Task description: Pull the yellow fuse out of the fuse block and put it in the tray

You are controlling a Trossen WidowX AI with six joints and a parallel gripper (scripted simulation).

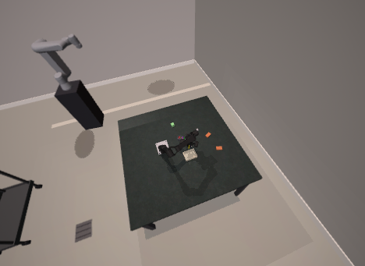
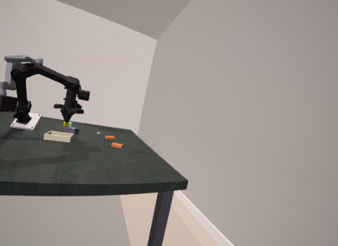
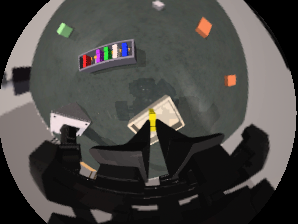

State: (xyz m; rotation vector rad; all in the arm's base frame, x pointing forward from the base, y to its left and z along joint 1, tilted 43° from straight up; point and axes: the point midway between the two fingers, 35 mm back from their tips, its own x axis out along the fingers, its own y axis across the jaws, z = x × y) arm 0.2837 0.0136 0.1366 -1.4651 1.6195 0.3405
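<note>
Now: gripper tip 90 mm above the beige tray and 60 mm to the left of it. Round my gripper tip: red fuse: 180 mm to the left, 80 mm behind, 70 mm below; yellow fuse: 10 mm below.
</note>
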